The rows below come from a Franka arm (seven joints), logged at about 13 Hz.
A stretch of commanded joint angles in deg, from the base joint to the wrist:
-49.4 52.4 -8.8 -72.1 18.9 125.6 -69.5
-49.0 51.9 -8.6 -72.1 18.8 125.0 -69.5
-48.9 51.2 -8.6 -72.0 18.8 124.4 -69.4
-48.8 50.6 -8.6 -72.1 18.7 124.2 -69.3
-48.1 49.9 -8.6 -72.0 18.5 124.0 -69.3
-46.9 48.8 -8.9 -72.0 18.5 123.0 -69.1
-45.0 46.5 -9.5 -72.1 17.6 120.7 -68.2
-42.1 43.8 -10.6 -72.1 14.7 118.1 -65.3
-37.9 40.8 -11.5 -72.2 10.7 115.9 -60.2
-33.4 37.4 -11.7 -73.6 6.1 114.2 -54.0
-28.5 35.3 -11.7 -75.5 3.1 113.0 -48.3
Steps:
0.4 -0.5 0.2 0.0 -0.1 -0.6 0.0
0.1 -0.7 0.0 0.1 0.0 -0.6 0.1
0.1 -0.6 0.0 -0.1 -0.1 -0.2 0.1
0.7 -0.7 0.0 0.1 -0.2 -0.2 0.0
1.2 -1.1 -0.3 0.0 0.0 -1.0 0.2
1.9 -2.3 -0.6 -0.1 -0.9 -2.3 0.9
2.9 -2.7 -1.1 0.0 -2.9 -2.6 2.9
4.2 -3.0 -0.9 -0.1 -4.0 -2.2 5.1
4.5 -3.4 -0.2 -1.4 -4.6 -1.7 6.2
4.9 -2.1 0.0 -1.9 -3.0 -1.2 5.7

